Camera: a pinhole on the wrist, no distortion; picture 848 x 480 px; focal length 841.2 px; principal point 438.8 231.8 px. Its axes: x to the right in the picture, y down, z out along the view. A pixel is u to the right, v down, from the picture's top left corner.
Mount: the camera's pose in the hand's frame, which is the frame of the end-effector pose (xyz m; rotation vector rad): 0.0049 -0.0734 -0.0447 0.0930 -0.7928 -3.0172
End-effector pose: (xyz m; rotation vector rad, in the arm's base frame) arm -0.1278 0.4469 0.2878 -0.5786 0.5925 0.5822
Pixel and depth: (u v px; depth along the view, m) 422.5 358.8 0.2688
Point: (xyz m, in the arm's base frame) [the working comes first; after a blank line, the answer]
In the camera's frame: -0.0052 0.0406 0.2688

-0.0758 0.5953 0.4279
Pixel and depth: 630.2 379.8 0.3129
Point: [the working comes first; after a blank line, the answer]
In the camera's frame: 0.0712 0.0551 0.3129

-0.1197 0.6002 0.5056
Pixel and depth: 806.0 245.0 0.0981
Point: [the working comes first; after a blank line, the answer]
In the camera's frame: 0.0428 0.0015 0.0981

-0.1264 0.4381 0.3524
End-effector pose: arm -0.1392 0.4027 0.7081 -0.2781 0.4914 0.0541
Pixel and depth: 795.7 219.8 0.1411
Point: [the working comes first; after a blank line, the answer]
In the camera's frame: 0.0599 -0.0020 0.1411

-0.1610 0.4197 0.8017
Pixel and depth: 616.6 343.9 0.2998
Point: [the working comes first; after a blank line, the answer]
In the camera's frame: 0.0634 0.0400 0.2998

-0.1050 0.5033 0.9315
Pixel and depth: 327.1 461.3 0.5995
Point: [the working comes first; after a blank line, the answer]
In the camera's frame: -0.0796 0.1636 0.5995

0.1501 0.6349 1.1393
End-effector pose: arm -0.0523 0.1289 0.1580 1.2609 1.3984 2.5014
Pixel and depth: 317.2 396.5 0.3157
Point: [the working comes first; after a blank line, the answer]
In the camera's frame: -0.0456 0.0618 0.3157

0.1073 0.3089 0.2713
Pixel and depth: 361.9 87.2 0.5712
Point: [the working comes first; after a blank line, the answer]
In the camera's frame: -0.0522 -0.0982 0.5712

0.3004 0.2479 0.4947
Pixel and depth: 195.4 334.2 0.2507
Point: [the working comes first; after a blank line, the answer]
In the camera's frame: -0.0725 0.0305 0.2507

0.0395 0.2725 0.2689
